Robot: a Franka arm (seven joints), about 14 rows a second.
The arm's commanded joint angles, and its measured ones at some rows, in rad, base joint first. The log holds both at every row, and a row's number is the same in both.
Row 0, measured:
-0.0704, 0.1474, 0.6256, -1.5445, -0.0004, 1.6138, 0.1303
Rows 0 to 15, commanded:
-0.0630, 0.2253, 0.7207, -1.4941, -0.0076, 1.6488, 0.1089
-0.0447, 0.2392, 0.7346, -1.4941, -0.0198, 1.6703, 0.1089
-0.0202, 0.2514, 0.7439, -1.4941, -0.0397, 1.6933, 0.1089
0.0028, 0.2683, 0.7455, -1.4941, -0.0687, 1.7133, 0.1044
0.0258, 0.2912, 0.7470, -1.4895, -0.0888, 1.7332, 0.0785
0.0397, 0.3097, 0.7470, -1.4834, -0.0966, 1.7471, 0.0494
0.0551, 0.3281, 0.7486, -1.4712, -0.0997, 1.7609, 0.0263
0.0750, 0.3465, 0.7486, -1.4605, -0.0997, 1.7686, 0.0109
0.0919, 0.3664, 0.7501, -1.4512, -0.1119, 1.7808, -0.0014
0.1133, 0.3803, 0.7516, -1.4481, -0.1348, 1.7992, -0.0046
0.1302, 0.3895, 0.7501, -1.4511, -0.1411, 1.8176, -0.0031
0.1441, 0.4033, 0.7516, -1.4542, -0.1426, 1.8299, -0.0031
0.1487, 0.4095, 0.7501, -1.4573, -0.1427, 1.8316, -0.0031
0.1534, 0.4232, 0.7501, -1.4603, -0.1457, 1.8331, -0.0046
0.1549, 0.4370, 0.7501, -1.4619, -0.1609, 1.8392, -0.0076
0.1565, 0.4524, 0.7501, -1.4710, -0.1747, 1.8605, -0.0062
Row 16, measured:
0.1486, 0.4023, 0.7477, -1.4927, -0.1406, 1.8349, 0.0170
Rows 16 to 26, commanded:
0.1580, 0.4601, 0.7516, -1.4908, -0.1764, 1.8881, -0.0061
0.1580, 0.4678, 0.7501, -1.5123, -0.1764, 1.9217, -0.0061
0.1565, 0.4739, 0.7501, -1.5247, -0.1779, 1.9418, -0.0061
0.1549, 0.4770, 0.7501, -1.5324, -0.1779, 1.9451, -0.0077
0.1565, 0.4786, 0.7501, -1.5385, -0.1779, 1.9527, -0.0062
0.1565, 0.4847, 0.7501, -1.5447, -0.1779, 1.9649, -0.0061
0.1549, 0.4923, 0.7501, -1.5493, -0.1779, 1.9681, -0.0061
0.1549, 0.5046, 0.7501, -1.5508, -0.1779, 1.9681, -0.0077
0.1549, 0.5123, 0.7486, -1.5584, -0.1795, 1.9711, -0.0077
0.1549, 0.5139, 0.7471, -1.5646, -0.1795, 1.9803, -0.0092
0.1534, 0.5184, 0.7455, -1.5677, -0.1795, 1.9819, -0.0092
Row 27, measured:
0.1493, 0.4923, 0.7478, -1.5497, -0.1613, 1.9550, 0.0064
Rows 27 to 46, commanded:
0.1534, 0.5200, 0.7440, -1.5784, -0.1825, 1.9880, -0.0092
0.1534, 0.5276, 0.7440, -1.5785, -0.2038, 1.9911, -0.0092
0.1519, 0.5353, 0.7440, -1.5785, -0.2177, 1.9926, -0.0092
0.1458, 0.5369, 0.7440, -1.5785, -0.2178, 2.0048, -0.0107
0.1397, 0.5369, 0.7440, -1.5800, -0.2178, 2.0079, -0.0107
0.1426, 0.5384, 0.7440, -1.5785, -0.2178, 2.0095, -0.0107
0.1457, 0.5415, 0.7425, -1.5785, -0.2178, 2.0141, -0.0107
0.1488, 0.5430, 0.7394, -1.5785, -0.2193, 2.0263, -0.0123
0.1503, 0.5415, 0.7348, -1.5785, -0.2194, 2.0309, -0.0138
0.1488, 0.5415, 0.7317, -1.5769, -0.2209, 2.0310, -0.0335
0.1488, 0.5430, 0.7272, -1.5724, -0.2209, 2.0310, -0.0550
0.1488, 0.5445, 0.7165, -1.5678, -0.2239, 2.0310, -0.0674
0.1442, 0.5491, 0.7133, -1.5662, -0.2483, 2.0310, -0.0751
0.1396, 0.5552, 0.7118, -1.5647, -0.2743, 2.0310, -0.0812
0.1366, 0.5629, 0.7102, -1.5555, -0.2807, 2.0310, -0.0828
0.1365, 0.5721, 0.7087, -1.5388, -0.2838, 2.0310, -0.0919
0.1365, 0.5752, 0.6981, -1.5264, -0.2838, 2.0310, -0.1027
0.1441, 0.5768, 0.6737, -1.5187, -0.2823, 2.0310, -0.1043
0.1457, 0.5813, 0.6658, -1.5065, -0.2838, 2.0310, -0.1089
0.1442, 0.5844, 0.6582, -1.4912, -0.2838, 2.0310, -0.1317
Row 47, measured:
0.1360, 0.5531, 0.6767, -1.5350, -0.2548, 2.0286, -0.0902
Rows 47 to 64, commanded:
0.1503, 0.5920, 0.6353, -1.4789, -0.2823, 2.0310, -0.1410
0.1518, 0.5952, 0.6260, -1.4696, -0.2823, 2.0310, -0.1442
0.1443, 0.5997, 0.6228, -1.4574, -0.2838, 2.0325, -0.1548
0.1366, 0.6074, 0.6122, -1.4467, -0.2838, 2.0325, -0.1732
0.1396, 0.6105, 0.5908, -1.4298, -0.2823, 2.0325, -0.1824
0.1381, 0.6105, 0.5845, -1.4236, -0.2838, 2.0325, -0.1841
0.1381, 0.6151, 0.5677, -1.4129, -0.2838, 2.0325, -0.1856
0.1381, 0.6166, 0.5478, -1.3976, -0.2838, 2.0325, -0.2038
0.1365, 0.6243, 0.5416, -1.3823, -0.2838, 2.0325, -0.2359
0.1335, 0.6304, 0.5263, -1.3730, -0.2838, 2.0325, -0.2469
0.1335, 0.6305, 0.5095, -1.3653, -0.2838, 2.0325, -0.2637
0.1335, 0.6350, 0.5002, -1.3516, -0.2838, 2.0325, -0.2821
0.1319, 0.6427, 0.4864, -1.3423, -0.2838, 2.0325, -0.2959
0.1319, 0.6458, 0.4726, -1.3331, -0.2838, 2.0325, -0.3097
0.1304, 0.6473, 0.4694, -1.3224, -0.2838, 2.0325, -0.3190
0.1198, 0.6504, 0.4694, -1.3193, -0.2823, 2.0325, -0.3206
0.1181, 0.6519, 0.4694, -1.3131, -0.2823, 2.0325, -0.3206
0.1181, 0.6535, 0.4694, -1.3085, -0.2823, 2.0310, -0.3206
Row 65, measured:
0.1342, 0.6527, 0.4940, -1.3341, -0.2531, 2.0430, -0.2685
